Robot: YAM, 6 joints.
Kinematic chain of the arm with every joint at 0, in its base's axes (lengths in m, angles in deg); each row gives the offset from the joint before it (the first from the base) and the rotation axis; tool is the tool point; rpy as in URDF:
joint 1: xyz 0 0 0.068 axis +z
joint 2: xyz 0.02 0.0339 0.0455 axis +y
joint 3: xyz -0.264 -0.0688 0 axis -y
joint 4: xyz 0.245 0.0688 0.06 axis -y
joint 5: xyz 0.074 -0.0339 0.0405 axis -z
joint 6: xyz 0.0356 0 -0.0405 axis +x
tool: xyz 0 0 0 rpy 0 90 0
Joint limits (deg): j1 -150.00..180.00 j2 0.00..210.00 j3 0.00..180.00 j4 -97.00..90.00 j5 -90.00..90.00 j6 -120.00..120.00
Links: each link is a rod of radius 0.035 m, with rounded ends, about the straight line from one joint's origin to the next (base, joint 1, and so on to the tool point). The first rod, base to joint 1, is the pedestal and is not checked.
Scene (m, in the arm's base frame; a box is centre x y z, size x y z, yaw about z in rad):
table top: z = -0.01
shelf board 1: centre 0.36 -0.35 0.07 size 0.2 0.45 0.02 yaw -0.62
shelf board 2: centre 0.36 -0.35 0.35 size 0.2 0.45 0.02 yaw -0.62
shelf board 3: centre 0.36 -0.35 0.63 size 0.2 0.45 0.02 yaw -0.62
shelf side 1: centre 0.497 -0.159 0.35 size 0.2 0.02 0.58 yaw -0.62
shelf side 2: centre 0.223 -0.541 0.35 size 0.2 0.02 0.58 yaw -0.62
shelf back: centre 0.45 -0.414 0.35 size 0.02 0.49 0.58 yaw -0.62
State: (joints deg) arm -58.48 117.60 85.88 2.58 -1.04 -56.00
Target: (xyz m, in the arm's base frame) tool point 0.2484 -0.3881 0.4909
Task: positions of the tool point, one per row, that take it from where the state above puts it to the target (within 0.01 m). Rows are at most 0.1 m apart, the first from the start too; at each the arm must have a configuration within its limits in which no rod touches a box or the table.
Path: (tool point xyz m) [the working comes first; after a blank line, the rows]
Joints at the target: -57.45 113.48 121.74 13.53 -0.97 -56.00
Straight joint move there: touches shelf board 2.

1: 0.1906 -0.3717 0.2213
2: 0.1361 -0.3255 0.2163
3: 0.1508 -0.3457 0.3042
4: 0.1562 -0.3435 0.3979
5: 0.1507 -0.3183 0.4909
6: 0.1978 -0.3571 0.4975
7: 0.2484 -0.3881 0.4909

